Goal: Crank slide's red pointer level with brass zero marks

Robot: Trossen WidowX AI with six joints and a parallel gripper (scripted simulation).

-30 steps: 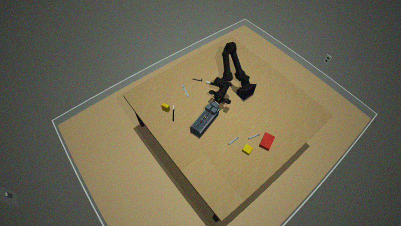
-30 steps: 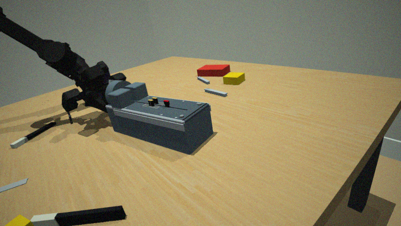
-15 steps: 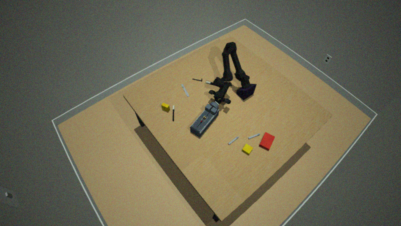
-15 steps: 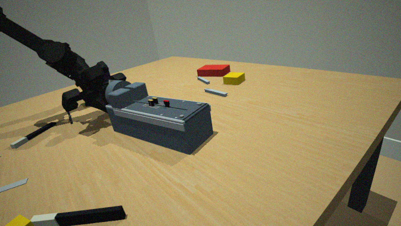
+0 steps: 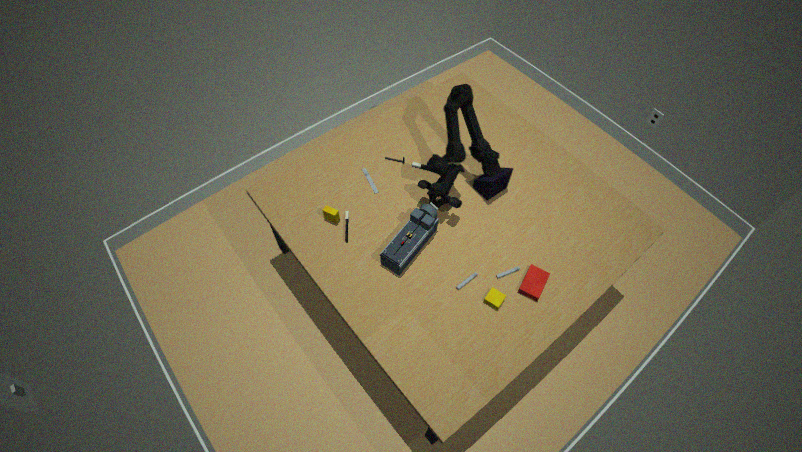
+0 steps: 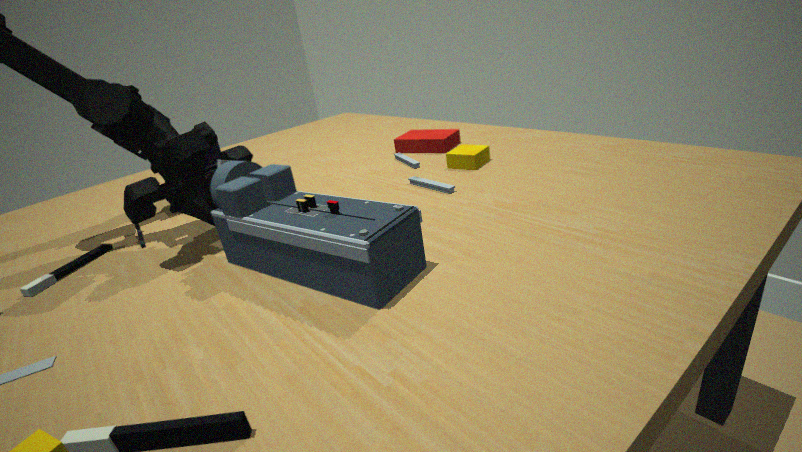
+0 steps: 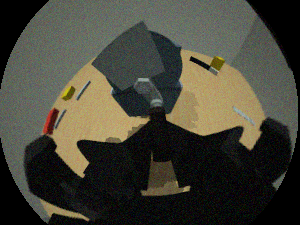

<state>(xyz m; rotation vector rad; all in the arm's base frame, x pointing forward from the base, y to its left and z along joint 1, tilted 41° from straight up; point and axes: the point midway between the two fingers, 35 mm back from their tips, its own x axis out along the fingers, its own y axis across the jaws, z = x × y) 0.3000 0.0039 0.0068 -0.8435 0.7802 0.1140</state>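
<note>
My gripper tip is now 2 cm past the dark crank handle, 1 cm to the left of it and 3 cm below it. The rest, counted from my gripper tip: red pointer: 19 cm ahead, 9 cm to the left, 5 cm above; then red block: 17 cm behind, 46 cm to the left, 2 cm below; then grey bar: 12 cm ahead, 29 cm to the right, 4 cm below.
</note>
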